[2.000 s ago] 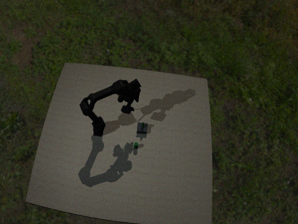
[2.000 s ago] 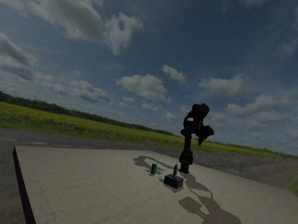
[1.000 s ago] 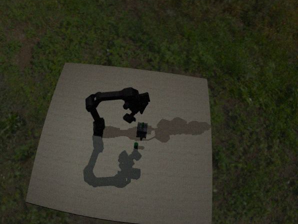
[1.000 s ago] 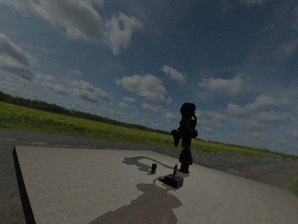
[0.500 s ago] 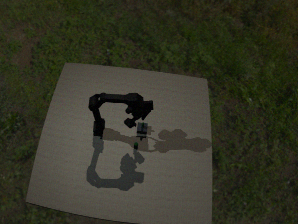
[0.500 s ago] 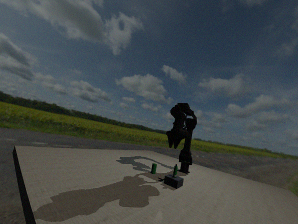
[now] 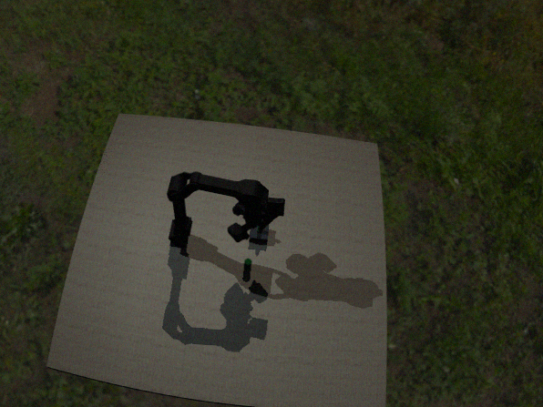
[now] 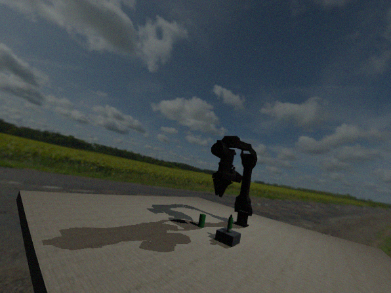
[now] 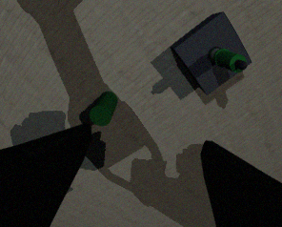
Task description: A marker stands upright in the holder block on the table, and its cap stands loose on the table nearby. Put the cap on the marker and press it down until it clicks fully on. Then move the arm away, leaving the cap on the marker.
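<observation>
Right now the green cap is 1 cm behind my gripper tip, 7 cm to the right of it and 12 cm below it. From my gripper tip the other things lie so: dark holder block: 2 cm ahead, 8 cm to the left, 13 cm below.
</observation>
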